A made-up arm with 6 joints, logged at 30 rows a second.
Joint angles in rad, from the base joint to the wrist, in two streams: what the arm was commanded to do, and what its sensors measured. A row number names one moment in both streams.
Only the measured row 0 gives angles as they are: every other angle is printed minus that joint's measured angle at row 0.
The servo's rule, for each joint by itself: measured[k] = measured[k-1] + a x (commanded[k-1-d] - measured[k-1]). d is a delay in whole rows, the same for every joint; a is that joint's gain. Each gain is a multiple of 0.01, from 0.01 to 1. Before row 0 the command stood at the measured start. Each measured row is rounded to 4 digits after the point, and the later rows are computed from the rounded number. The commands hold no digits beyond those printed.
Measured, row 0: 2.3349 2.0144 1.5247 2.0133 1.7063 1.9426
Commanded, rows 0 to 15: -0.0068 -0.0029 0.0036 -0.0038 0.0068 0.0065; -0.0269 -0.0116 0.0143 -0.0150 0.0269 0.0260; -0.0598 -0.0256 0.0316 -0.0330 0.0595 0.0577; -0.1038 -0.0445 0.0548 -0.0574 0.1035 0.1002; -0.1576 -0.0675 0.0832 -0.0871 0.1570 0.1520; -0.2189 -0.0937 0.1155 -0.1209 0.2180 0.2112; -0.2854 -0.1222 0.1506 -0.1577 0.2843 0.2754; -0.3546 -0.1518 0.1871 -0.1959 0.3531 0.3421; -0.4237 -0.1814 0.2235 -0.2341 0.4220 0.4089; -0.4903 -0.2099 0.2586 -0.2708 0.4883 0.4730; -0.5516 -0.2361 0.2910 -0.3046 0.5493 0.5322; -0.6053 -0.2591 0.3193 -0.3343 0.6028 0.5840; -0.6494 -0.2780 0.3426 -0.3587 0.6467 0.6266; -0.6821 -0.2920 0.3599 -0.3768 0.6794 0.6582; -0.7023 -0.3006 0.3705 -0.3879 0.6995 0.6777; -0.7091 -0.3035 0.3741 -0.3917 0.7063 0.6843
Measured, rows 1 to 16: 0.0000 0.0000 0.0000 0.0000 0.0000 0.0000; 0.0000 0.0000 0.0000 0.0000 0.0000 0.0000; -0.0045 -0.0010 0.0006 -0.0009 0.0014 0.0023; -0.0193 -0.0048 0.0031 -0.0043 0.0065 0.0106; -0.0460 -0.0123 0.0082 -0.0112 0.0171 0.0271; -0.0841 -0.0239 0.0166 -0.0223 0.0344 0.0527; -0.1326 -0.0396 0.0286 -0.0379 0.0589 0.0875; -0.1896 -0.0591 0.0442 -0.0578 0.0907 0.1308; -0.2528 -0.0818 0.0634 -0.0818 0.1294 0.1814; -0.3200 -0.1070 0.0857 -0.1092 0.1741 0.2376; -0.3884 -0.1338 0.1105 -0.1392 0.2237 0.2976; -0.4557 -0.1612 0.1372 -0.1708 0.2766 0.3590; -0.5190 -0.1882 0.1649 -0.2029 0.3311 0.4196; -0.5760 -0.2137 0.1927 -0.2344 0.3854 0.4771; -0.6244 -0.2368 0.2197 -0.2642 0.4377 0.5294; -0.6625 -0.2567 0.2449 -0.2912 0.4860 0.5745
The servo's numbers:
d 2
a 0.66 0.36 0.18 0.24 0.20 0.35

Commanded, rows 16 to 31: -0.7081 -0.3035 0.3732 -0.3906 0.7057 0.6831; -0.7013 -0.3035 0.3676 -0.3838 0.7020 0.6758; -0.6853 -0.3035 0.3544 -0.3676 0.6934 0.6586; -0.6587 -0.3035 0.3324 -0.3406 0.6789 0.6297; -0.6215 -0.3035 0.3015 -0.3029 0.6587 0.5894; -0.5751 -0.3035 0.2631 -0.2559 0.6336 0.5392; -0.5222 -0.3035 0.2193 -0.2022 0.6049 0.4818; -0.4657 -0.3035 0.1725 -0.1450 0.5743 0.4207; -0.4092 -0.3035 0.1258 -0.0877 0.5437 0.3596; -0.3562 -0.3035 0.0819 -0.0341 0.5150 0.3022; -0.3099 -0.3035 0.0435 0.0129 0.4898 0.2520; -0.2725 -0.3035 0.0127 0.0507 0.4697 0.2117; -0.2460 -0.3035 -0.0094 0.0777 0.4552 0.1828; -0.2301 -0.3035 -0.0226 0.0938 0.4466 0.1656; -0.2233 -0.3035 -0.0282 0.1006 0.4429 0.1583; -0.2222 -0.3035 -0.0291 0.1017 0.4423 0.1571
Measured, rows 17 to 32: -0.6888 -0.2725 0.2675 -0.3144 0.5287 0.6106; -0.7022 -0.2837 0.2867 -0.3330 0.5642 0.6364; -0.7061 -0.2908 0.3023 -0.3468 0.5925 0.6527; -0.7029 -0.2954 0.3141 -0.3557 0.6144 0.6608; -0.6913 -0.2983 0.3214 -0.3586 0.6302 0.6600; -0.6698 -0.3002 0.3234 -0.3543 0.6399 0.6494; -0.6379 -0.3014 0.3195 -0.3420 0.6437 0.6284; -0.5965 -0.3022 0.3093 -0.3213 0.6417 0.5972; -0.5475 -0.3027 0.2931 -0.2927 0.6343 0.5568; -0.4935 -0.3030 0.2714 -0.2573 0.6223 0.5092; -0.4379 -0.3032 0.2452 -0.2166 0.6066 0.4568; -0.3840 -0.3033 0.2158 -0.1728 0.5883 0.4027; -0.3351 -0.3034 0.1848 -0.1282 0.5686 0.3500; -0.2938 -0.3034 0.1538 -0.0853 0.5488 0.3016; -0.2623 -0.3034 0.1244 -0.0462 0.5301 0.2600; -0.2410 -0.3034 0.0979 -0.0126 0.5134 0.2270
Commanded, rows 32 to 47: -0.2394 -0.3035 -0.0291 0.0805 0.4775 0.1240; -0.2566 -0.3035 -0.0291 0.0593 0.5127 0.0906; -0.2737 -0.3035 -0.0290 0.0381 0.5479 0.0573; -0.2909 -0.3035 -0.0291 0.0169 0.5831 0.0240; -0.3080 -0.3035 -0.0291 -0.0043 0.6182 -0.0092; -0.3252 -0.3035 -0.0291 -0.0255 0.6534 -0.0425; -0.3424 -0.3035 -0.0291 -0.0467 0.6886 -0.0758; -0.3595 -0.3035 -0.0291 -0.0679 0.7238 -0.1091; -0.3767 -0.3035 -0.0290 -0.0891 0.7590 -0.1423; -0.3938 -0.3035 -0.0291 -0.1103 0.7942 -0.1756; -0.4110 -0.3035 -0.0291 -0.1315 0.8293 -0.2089; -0.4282 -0.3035 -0.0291 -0.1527 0.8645 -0.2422; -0.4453 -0.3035 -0.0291 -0.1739 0.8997 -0.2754; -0.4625 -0.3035 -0.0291 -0.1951 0.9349 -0.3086; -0.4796 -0.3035 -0.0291 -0.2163 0.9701 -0.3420; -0.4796 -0.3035 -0.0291 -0.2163 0.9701 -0.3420
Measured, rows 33 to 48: -0.2293 -0.3034 0.0752 0.0146 0.4993 0.2030; -0.2246 -0.3034 0.0564 0.0355 0.4879 0.1869; -0.2344 -0.3034 0.0410 0.0463 0.4858 0.1649; -0.2491 -0.3034 0.0284 0.0494 0.4912 0.1389; -0.2653 -0.3034 0.0181 0.0467 0.5025 0.1103; -0.2822 -0.3034 0.0096 0.0395 0.5186 0.0801; -0.2992 -0.3034 0.0026 0.0290 0.5385 0.0488; -0.3164 -0.3034 -0.0031 0.0159 0.5615 0.0168; -0.3336 -0.3034 -0.0078 0.0009 0.5869 -0.0156; -0.3507 -0.3034 -0.0116 -0.0156 0.6143 -0.0483; -0.3679 -0.3034 -0.0147 -0.0332 0.6432 -0.0812; -0.3850 -0.3034 -0.0173 -0.0517 0.6734 -0.1142; -0.4022 -0.3034 -0.0194 -0.0709 0.7046 -0.1473; -0.4194 -0.3034 -0.0211 -0.0905 0.7366 -0.1805; -0.4365 -0.3034 -0.0225 -0.1105 0.7692 -0.2137; -0.4537 -0.3034 -0.0237 -0.1308 0.8023 -0.2469
